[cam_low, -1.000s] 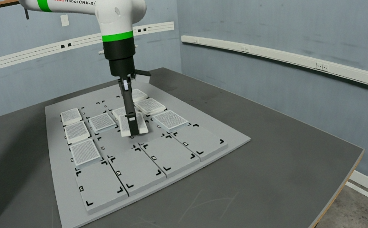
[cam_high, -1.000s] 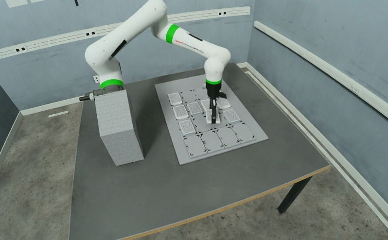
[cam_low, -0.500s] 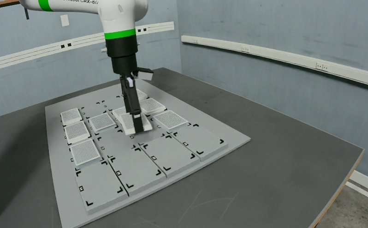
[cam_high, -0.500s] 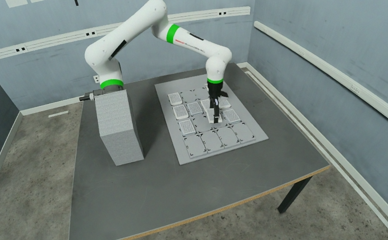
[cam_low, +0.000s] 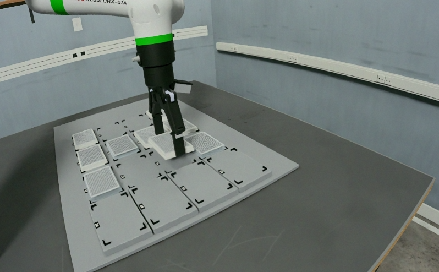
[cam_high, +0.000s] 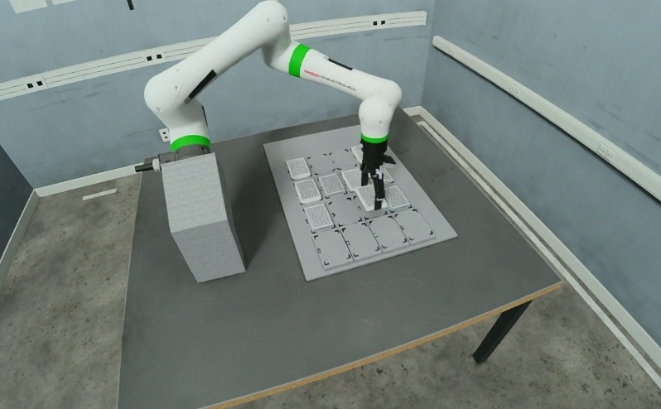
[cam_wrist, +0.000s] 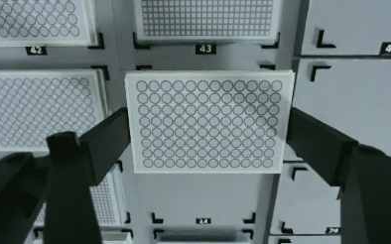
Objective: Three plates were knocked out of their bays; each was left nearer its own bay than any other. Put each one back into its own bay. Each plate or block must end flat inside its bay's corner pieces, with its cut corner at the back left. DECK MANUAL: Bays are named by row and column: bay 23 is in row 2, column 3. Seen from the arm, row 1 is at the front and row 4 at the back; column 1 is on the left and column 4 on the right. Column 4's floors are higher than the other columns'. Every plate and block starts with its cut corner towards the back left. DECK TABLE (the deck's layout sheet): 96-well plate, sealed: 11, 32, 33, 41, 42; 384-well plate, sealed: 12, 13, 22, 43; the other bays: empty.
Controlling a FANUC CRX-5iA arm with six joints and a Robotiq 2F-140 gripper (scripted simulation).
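Now: the bay label 6 cm below my hand and 6 cm ahead of it. Also, from my hand: 384-well plate: 22 cm behind, 5 cm below; then label 22: 17 cm to the left, 15 cm behind, 6 cm below.
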